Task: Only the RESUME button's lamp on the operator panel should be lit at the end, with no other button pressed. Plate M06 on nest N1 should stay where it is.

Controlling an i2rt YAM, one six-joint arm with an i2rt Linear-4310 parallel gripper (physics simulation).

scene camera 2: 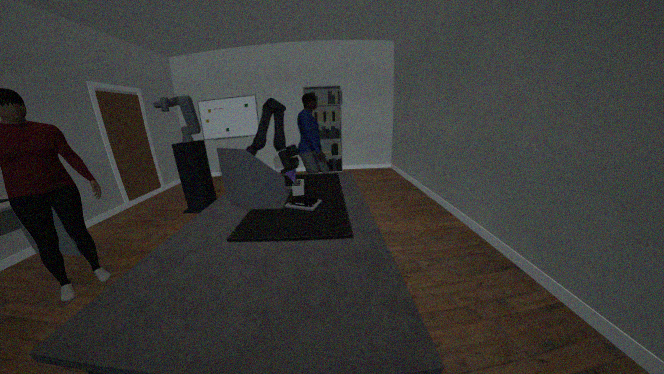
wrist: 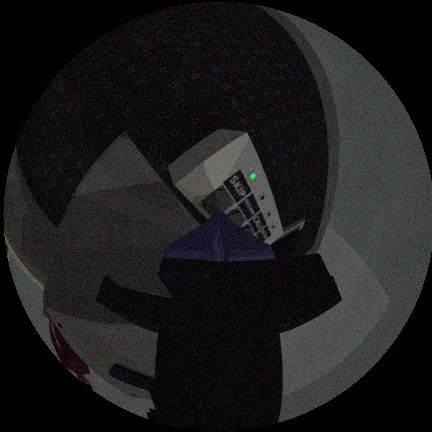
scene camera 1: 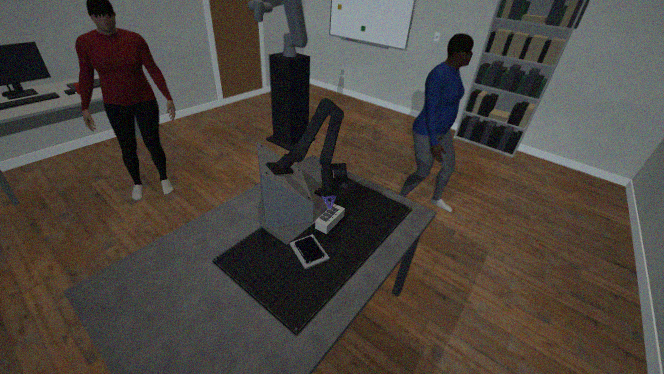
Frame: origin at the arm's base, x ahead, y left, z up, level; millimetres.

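Where they show: gripper, fingertip midpoint: (scene camera 2: 294,181) (wrist: 218,216) (scene camera 1: 330,208); arm's base, origin of the base link: (scene camera 2: 246,159) (scene camera 1: 280,168).
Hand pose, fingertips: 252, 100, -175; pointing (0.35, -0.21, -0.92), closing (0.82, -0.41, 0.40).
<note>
Each offset is from my fingertips to the centre of the thing, as dx, dy, dz. "*": to the spot under its first point. Level surfaces: height alone.
The white operator panel @(+27, -31, -26) (scene camera 1: 325,226) (scene camera 2: 299,190) (wrist: 225,162) stands beside the grey block. In the wrist view the lamp @(+44, +16, -1) (wrist: 252,176) at the SKIP end of its row is lit green; the three other lamps look dark. The SKIP label @(* +28, +16, -1) (wrist: 237,184) is readable; the smaller labels are blurred. My gripper (scene camera 1: 329,206) (scene camera 2: 293,180) (wrist: 218,216) is shut and empty, purple fingertips over the panel's buttons, partly hiding them. Contact with a button cannot be told. A black plate @(+80, -250, -35) (scene camera 1: 309,249) lies in a white-rimmed nest @(* +162, -261, -45) (scene camera 1: 321,261) (scene camera 2: 311,207); their markings are unreadable.
The tall grey block (scene camera 1: 285,207) (scene camera 2: 250,182) (wrist: 115,225) stands close beside the panel and nest. Panel and nest are on a black mat @(dz -54) (scene camera 1: 280,295) (scene camera 2: 285,227) on the grey table @(dz -67) (scene camera 1: 165,280). A person in blue (scene camera 1: 440,100) stands beyond the table; another in red (scene camera 1: 120,65) stands left.
</note>
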